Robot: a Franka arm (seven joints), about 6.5 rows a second.
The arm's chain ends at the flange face. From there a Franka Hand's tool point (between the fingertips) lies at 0.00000 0.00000 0.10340 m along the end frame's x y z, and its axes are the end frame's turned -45 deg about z.
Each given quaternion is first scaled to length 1.
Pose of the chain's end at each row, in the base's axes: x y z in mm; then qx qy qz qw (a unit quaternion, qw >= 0):
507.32, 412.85, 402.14, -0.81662, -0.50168, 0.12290, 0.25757
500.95, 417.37, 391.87, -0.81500, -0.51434, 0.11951, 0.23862
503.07, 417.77, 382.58, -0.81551, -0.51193, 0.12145, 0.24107
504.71, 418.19, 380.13, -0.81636, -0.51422, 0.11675, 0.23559
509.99, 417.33, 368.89, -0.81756, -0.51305, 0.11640, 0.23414
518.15, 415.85, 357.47, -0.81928, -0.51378, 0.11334, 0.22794
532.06, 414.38, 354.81, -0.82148, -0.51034, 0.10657, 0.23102
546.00, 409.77, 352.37, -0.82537, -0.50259, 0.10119, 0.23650
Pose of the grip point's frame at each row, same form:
459.84, 443.60, 315.58, -0.56247, -0.77600, 0.01498, 0.28500
455.43, 444.88, 303.20, -0.55613, -0.78708, 0.01910, 0.26619
457.07, 445.57, 294.25, -0.55753, -0.78505, 0.01995, 0.26920
459.95, 445.55, 291.03, -0.55744, -0.78749, 0.01771, 0.26234
465.47, 444.57, 279.63, -0.55899, -0.78686, 0.01794, 0.26086
474.73, 442.43, 267.47, -0.56030, -0.78820, 0.01748, 0.25396
489.57, 442.38, 264.80, -0.56365, -0.78586, 0.01005, 0.25422
504.15, 439.62, 262.65, -0.57021, -0.78019, 0.00298, 0.25722

